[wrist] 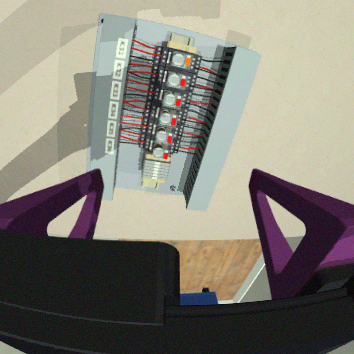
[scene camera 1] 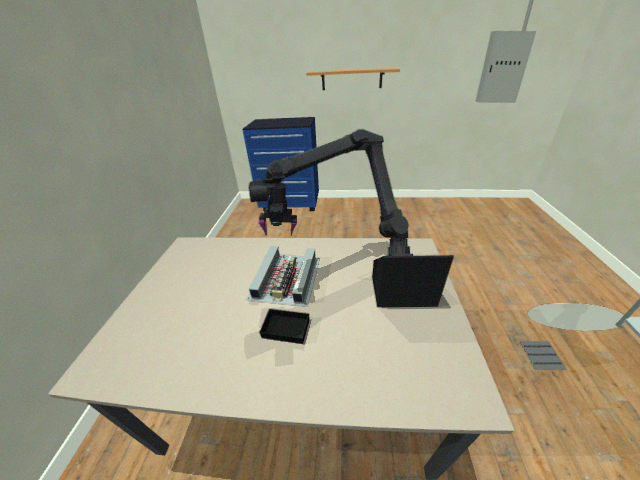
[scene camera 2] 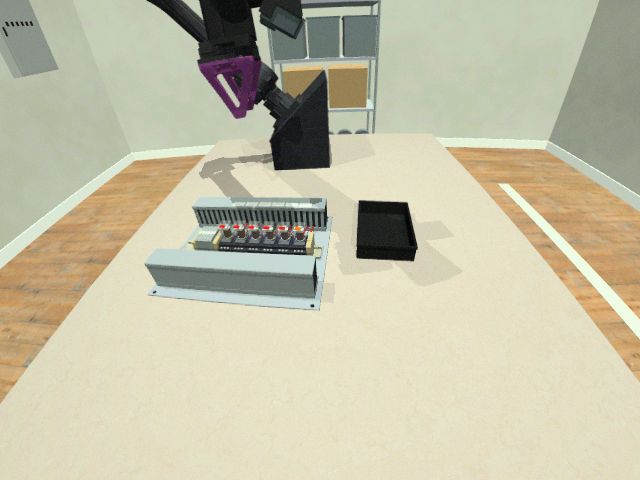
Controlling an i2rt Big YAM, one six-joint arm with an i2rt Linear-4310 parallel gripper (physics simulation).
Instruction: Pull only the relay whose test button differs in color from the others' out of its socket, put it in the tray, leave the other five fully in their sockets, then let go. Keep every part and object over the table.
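Places are measured from the arm's base along level axes (x ahead, y left, z up), in millimetres.
Pixels of known places: gripper, fingertip midpoint: (wrist: 175, 176) (scene camera 1: 278, 235) (scene camera 2: 245, 113); arm's base at its link origin: (scene camera 1: 399, 258) (scene camera 2: 289, 113).
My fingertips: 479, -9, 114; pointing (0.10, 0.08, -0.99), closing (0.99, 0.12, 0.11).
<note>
For each thing: its middle in the pictures, then the offset to it from my fingertips, as dx, dy, dz. "spot": a spot on its surface instead. Level surfaces: height alone.
- relay with the orange test button, body centre: (wrist: 179, 59) (scene camera 2: 299, 235) +22, +66, -221
- neighbouring relay at the middle of its body: (wrist: 175, 79) (scene camera 2: 284, 234) +19, +36, -221
- black tray at the middle of its body: (scene camera 2: 384, 228) (scene camera 1: 285, 325) -33, +238, -251
- grey base plate at a spot on its surface: (scene camera 2: 232, 302) spot: +145, -45, -266
- table at its surface level: dz -268
The relay with the orange test button (scene camera 2: 299, 232) (wrist: 180, 60) sits in its socket at the end of the row nearest the tray. The other five relays, one of them the neighbouring relay (scene camera 2: 283, 233) (wrist: 175, 80), have red buttons and sit in their sockets. The black tray (scene camera 1: 284, 338) (scene camera 2: 385, 253) is beside the panel and empty. My gripper (scene camera 1: 278, 234) (wrist: 175, 176) is open and empty, high above the panel's far end in scene camera 1. In scene camera 2 the gripper (scene camera 2: 241, 114) is seen side-on.
The relays stand between two grey wire ducts (scene camera 1: 265, 272) (scene camera 2: 235, 271) (wrist: 227, 127) on a grey base plate (scene camera 2: 232, 302). Cream terminal blocks (scene camera 2: 207, 236) (wrist: 157, 169) are at the far end of the row. The arm's black base wedge (scene camera 1: 412, 281) (scene camera 2: 305, 139) stands on the table (scene camera 1: 206, 361).
</note>
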